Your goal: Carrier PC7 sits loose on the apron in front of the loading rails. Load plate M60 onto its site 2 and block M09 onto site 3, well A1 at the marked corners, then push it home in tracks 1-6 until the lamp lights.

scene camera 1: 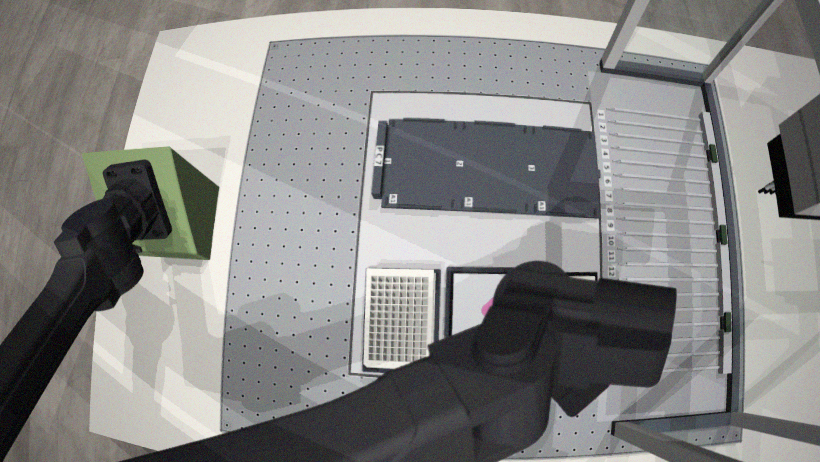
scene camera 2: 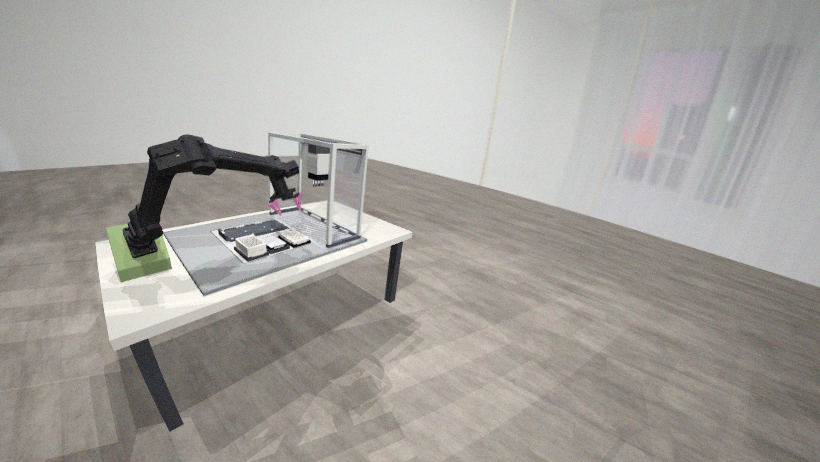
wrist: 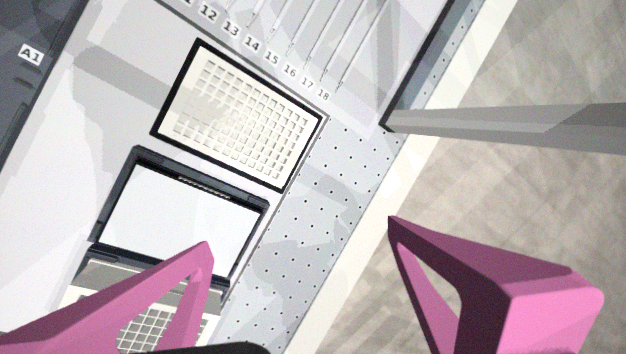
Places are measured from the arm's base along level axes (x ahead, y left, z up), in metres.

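Where they show: gripper, fingertip midpoint: (scene camera 2: 290, 213) (wrist: 298, 238); arm's base, link origin: (scene camera 1: 139, 199) (scene camera 2: 140, 240).
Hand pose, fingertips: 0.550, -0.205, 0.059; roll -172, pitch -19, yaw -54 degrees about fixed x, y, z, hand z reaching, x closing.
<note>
Each offset is from my fingertips to the centre of the thing, as dx, dy, dz.
Carrier PC7 @(-0.048, +0.261, -0.146) (scene camera 1: 487, 166) (scene camera 2: 252, 230) (wrist: 20, 85) is a long dark tray lying flat on the white apron (scene camera 1: 459, 238), its right end at the front edge of the rails (scene camera 1: 659, 172). Its three sites are bare, with A1 labels along the lower edge in scene camera 1. A tall white well block @(-0.177, +0.049, -0.128) (scene camera 1: 401, 321) (scene camera 2: 250, 245) (wrist: 150, 327), a smooth white-topped piece @(-0.071, +0.047, -0.142) (scene camera 1: 470, 289) (scene camera 2: 275, 243) (wrist: 185, 215) and a cream well plate @(+0.042, +0.036, -0.142) (scene camera 2: 294, 237) (wrist: 240, 115) stand in a row. I cannot read M60 or M09. My gripper (scene camera 2: 289, 212) (wrist: 298, 238) is open and empty above the work area.
The arm (scene camera 1: 504, 367) (scene camera 2: 241, 158) hides the cream plate in scene camera 1. Grey frame posts @(+0.127, -0.121, +0.087) (scene camera 2: 329, 195) (wrist: 465, 120) stand beside the rails. A pipetting head @(+0.282, +0.152, +0.187) (scene camera 2: 317, 164) hangs inside the frame. Dark green blocks (scene camera 1: 712, 153) (scene camera 1: 722, 234) sit at the rails' far end.
</note>
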